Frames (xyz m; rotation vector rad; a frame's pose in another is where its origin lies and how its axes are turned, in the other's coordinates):
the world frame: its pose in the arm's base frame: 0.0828 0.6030 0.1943 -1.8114 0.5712 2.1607
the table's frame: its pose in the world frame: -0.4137 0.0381 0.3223 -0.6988 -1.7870 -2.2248
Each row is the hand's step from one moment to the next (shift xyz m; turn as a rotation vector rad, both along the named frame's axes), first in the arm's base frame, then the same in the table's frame.
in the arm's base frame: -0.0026 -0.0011 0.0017 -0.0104 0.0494 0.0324
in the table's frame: 0.0023 0.0007 0.0023 0.0408 0.0259 -0.0356
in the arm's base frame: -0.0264 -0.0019 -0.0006 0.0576 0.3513 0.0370
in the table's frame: 0.0076 0.0184 0.0175 0.0669 0.1537 -0.3162
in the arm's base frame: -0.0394 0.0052 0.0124 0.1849 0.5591 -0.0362
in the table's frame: 0.0249 0.0276 0.0187 -0.0123 0.2088 -0.5517
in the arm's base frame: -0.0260 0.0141 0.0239 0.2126 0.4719 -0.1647
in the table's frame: 0.0327 0.0192 0.0025 -0.1541 0.1805 -0.4886
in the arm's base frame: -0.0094 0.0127 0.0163 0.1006 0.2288 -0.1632
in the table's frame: 0.0201 0.0089 -0.0057 -0.1520 0.1176 -0.2284
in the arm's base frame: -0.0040 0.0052 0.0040 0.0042 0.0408 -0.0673
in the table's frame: 0.0058 0.0046 -0.0020 -0.0585 0.0440 -0.0292
